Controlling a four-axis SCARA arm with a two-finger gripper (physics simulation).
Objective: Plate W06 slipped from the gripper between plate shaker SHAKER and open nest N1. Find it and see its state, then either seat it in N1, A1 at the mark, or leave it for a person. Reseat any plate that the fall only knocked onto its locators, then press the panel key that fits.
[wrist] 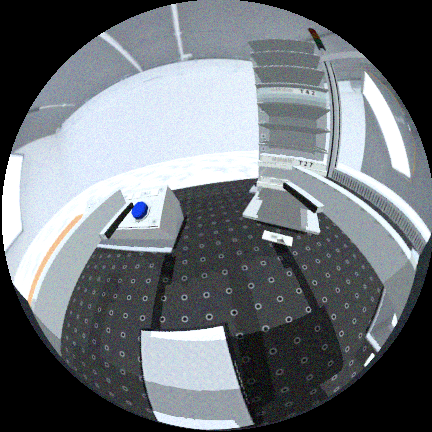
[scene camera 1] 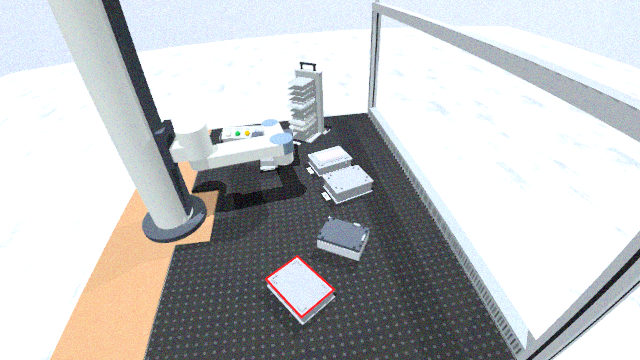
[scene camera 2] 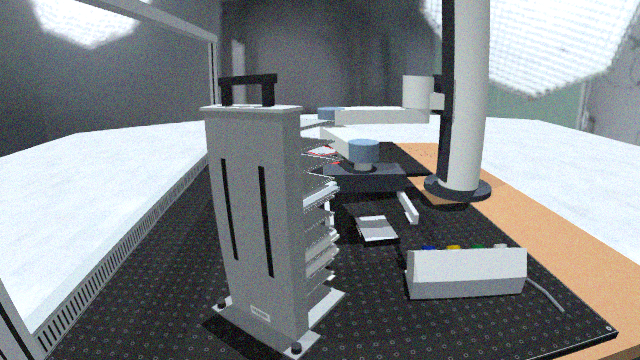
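Where they show: gripper, between the fingertips: (wrist: 204, 182) (scene camera 2: 373, 221); arm's base, origin of its link: (scene camera 1: 175, 218) (scene camera 2: 457, 188).
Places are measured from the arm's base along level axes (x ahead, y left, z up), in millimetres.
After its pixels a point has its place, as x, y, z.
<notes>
My gripper (scene camera 2: 371, 216) @[418, 433, 117] (wrist: 204, 182) @[418, 433, 117] is open and empty, its two flat fingers wide apart above the perforated deck. A flat white-and-grey piece (scene camera 2: 377, 228) @[371, 295, 27] (wrist: 187, 357) @[378, 322, 27] lies on the deck below and behind the fingers; no label is readable, so I cannot tell whether it is W06. The key panel (scene camera 2: 465, 272) @[273, 553, 63] (wrist: 147, 236) @[312, 485, 28] stands beyond the left finger, with a blue key (scene camera 2: 428, 248) @[326, 494, 84] (wrist: 139, 210) @[325, 478, 80] in view. In scene camera 1, a dark-topped block (scene camera 1: 343, 234) @[615, -247, 68] and a red-rimmed white block (scene camera 1: 300, 287) @[461, -405, 53] stand nearer that camera. Which is SHAKER or N1 is unclear.
The plate tower (scene camera 1: 319, 100) @[652, 516, 203] (scene camera 2: 250, 215) @[612, 585, 209] stands beyond the right finger, holding plates including T27 (wrist: 295, 163) @[524, 454, 122] and T42 (wrist: 295, 92) @[523, 455, 206]. Two pale blocks (scene camera 1: 330, 159) @[645, 170, 76] (scene camera 1: 348, 183) @[686, 3, 69] stand side by side. The arm's column (scene camera 1: 125, 125) @[19, -72, 441] (scene camera 2: 467, 100) @[32, 68, 316] and a framed window side (scene camera 1: 420, 175) @[985, 7, 60] border the deck.
</notes>
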